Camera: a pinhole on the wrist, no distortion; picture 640 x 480 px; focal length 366.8 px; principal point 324.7 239.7 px. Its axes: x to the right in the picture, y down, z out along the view. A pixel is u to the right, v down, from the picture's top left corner.
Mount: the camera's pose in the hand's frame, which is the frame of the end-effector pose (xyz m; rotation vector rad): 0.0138 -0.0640 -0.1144 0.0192 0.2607 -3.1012
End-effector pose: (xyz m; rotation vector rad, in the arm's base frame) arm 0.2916 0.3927 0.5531 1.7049 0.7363 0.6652
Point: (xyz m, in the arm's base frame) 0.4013 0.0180 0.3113
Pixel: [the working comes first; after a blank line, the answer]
In the camera's frame: 0.2371 -0.0079 0.4945

500.6 233.9
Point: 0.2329 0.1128 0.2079
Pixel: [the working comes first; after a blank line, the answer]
In the camera's frame: 0.2871 0.1579 0.3601

617.1 400.6
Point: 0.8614 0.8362 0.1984
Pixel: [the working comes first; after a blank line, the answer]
In the camera's frame: -0.6668 0.2469 0.3854

outside the picture
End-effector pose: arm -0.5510 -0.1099 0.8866 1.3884 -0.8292 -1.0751
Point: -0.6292 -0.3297 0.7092
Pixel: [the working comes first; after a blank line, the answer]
In the camera's frame: -0.1910 0.0562 0.2639

59.2 317.8
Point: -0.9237 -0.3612 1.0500
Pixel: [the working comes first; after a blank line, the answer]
In the camera's frame: -0.0872 -0.3049 0.5143

262.5 22.3
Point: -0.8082 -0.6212 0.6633
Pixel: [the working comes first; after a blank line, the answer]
In the camera's frame: -0.4124 0.0481 0.5285

38.5 273.0
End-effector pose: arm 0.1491 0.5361 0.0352 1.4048 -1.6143 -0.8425
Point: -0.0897 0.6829 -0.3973
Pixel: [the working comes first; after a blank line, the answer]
In the camera's frame: 0.2110 0.0950 0.5425

467.4 304.0
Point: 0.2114 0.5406 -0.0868
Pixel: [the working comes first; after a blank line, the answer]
In the camera's frame: 0.0397 0.0497 0.1230

443.1 387.8
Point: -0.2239 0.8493 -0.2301
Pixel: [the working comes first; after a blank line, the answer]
In the camera's frame: 0.3369 -0.1454 0.5461

551.0 142.1
